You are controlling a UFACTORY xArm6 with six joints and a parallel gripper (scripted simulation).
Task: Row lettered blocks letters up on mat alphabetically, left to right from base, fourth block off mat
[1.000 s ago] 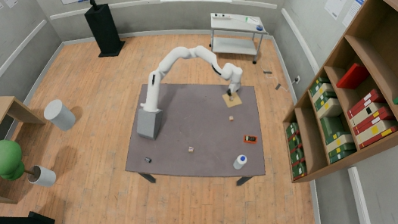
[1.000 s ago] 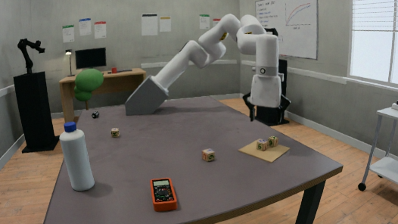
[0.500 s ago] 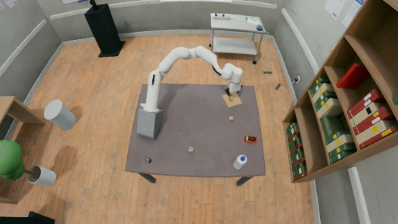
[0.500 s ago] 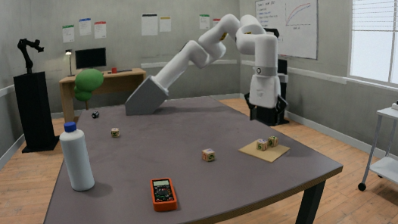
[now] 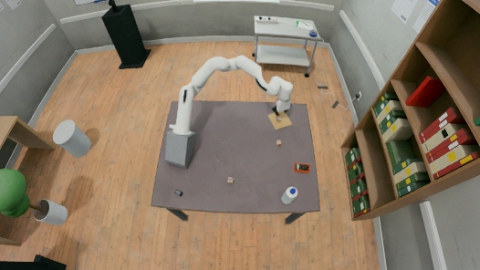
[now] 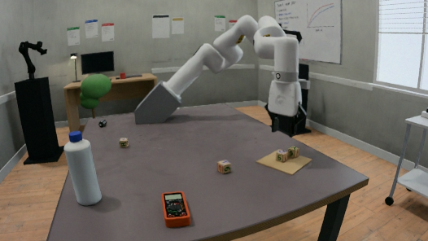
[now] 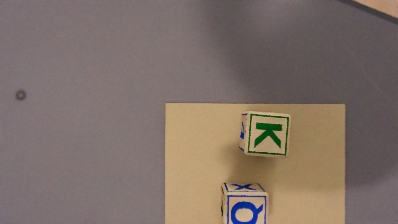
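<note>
Now: hand 10 mm short of the tan mat, 10 mm to the right of it and 110 mm above it. The rest, counted from my hand: black object 660 mm behind, 610 mm to the right, 100 mm below; then white bottle 50 mm ahead, 600 mm to the right, 20 mm below.
</note>
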